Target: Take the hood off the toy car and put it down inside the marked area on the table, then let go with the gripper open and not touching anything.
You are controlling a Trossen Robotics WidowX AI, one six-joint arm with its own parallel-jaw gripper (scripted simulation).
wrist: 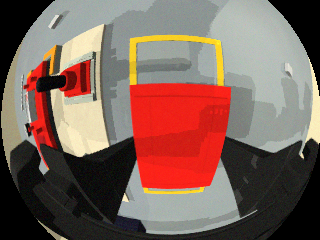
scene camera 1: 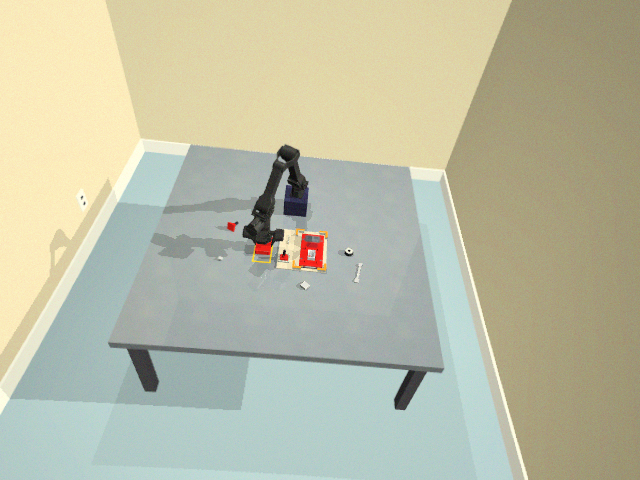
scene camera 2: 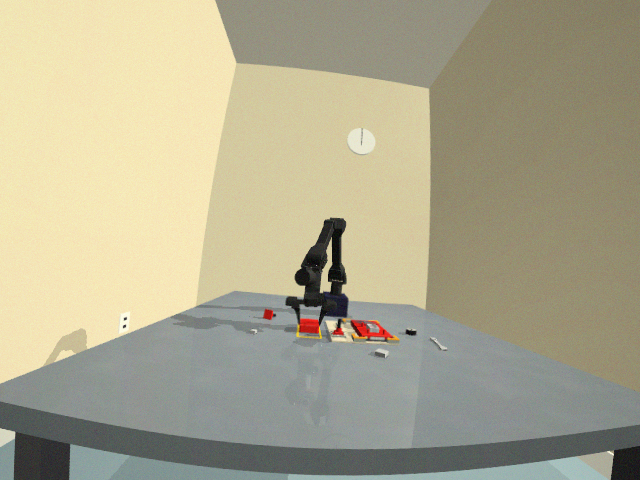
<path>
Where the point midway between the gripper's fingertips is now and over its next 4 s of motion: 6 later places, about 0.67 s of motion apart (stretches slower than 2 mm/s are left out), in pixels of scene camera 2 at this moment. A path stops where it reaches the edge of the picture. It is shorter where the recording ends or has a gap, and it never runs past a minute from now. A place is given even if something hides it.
My gripper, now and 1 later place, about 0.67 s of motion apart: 309, 325; 310, 309
</path>
